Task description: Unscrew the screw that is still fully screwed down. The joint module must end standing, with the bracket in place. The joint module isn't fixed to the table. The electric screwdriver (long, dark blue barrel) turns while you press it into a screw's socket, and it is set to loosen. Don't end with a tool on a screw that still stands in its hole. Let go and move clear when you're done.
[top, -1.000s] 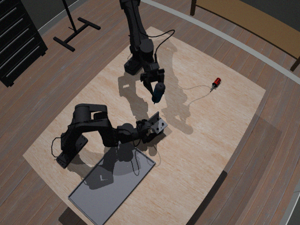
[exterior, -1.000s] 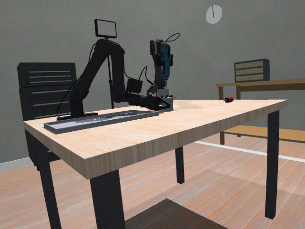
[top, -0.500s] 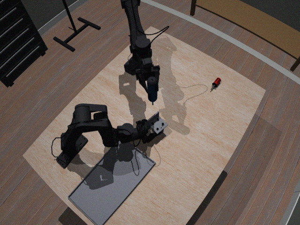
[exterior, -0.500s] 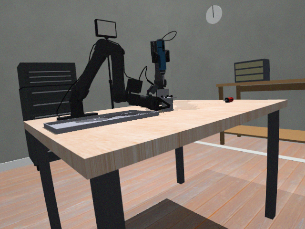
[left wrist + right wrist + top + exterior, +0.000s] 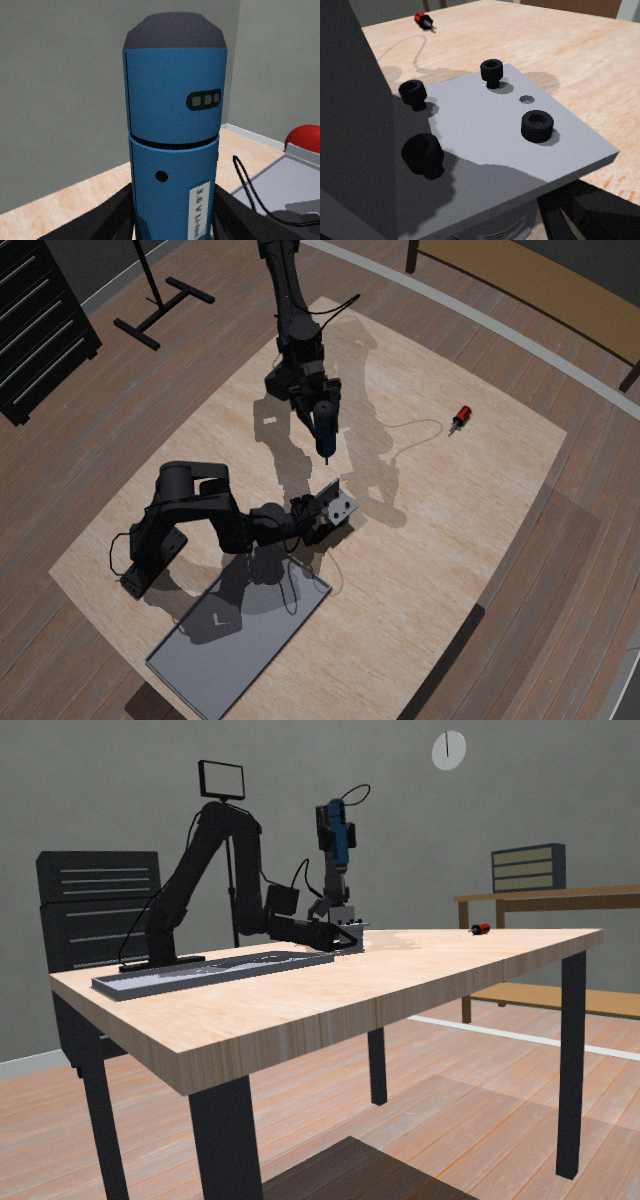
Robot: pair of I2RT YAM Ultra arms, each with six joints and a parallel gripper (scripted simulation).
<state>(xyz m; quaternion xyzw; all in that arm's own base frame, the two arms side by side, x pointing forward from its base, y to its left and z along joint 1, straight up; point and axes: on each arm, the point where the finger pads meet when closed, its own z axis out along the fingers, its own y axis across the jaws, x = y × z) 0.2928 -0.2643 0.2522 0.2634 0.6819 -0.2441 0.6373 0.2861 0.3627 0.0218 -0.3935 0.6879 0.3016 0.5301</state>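
The grey bracket is 5 cm above my right hand. Round my right hand: shallow grey tray 5 cm behind, 35 cm to the right, 2 cm below; small red-handled screwdriver 15 cm ahead, 41 cm to the left, 1 cm below.
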